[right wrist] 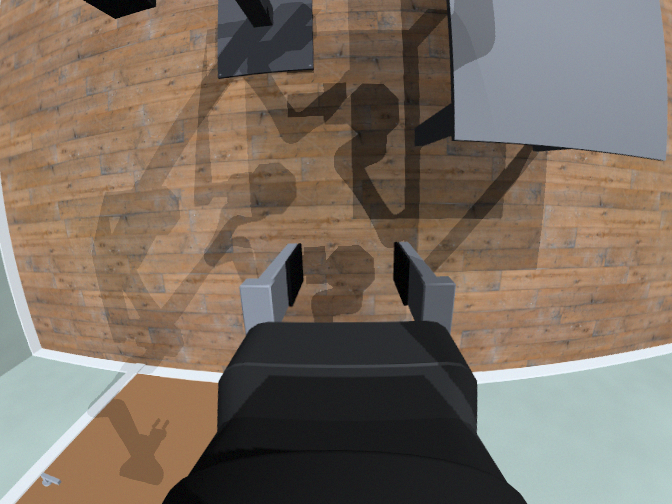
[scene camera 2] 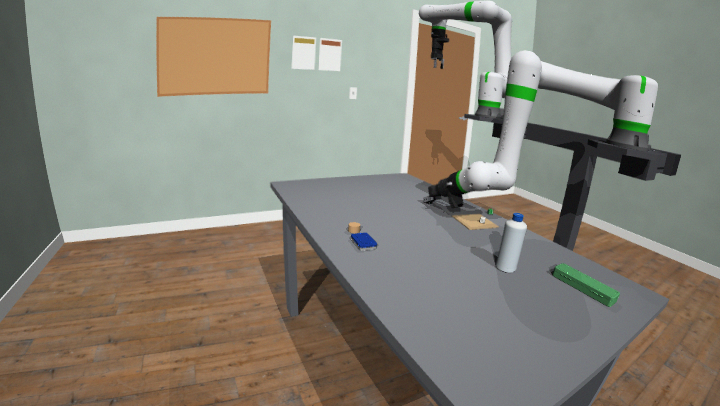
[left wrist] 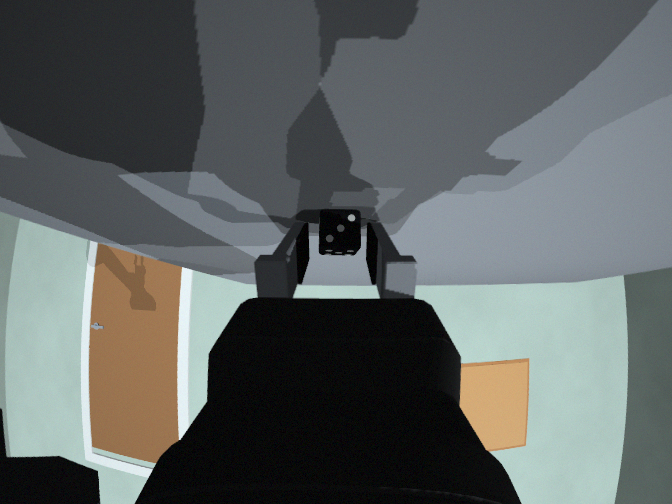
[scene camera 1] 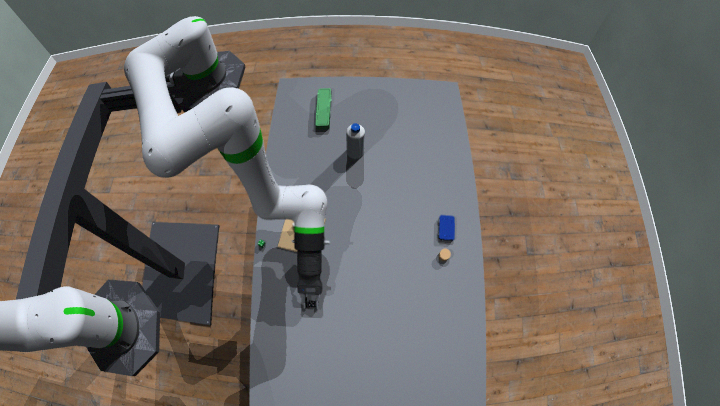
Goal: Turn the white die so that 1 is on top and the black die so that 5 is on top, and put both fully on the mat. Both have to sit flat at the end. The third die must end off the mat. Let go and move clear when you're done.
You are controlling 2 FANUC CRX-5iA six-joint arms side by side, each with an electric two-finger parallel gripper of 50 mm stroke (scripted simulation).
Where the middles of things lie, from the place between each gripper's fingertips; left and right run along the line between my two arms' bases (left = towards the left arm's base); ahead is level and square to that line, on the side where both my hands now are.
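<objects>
My right gripper is 670 mm above the black die (left wrist: pixel 339 230), and I see that this gripper is also 720 mm to the right of the die and 390 mm short of it.
From my left hand, the green box (scene camera 2: pixel 606 295) is 77 cm to the left, 12 cm behind and 1 cm below, while the white bottle (scene camera 2: pixel 514 232) is 59 cm to the left, 5 cm ahead and 6 cm above. My left gripper (scene camera 1: pixel 311 308) is 1 cm above the die.
</objects>
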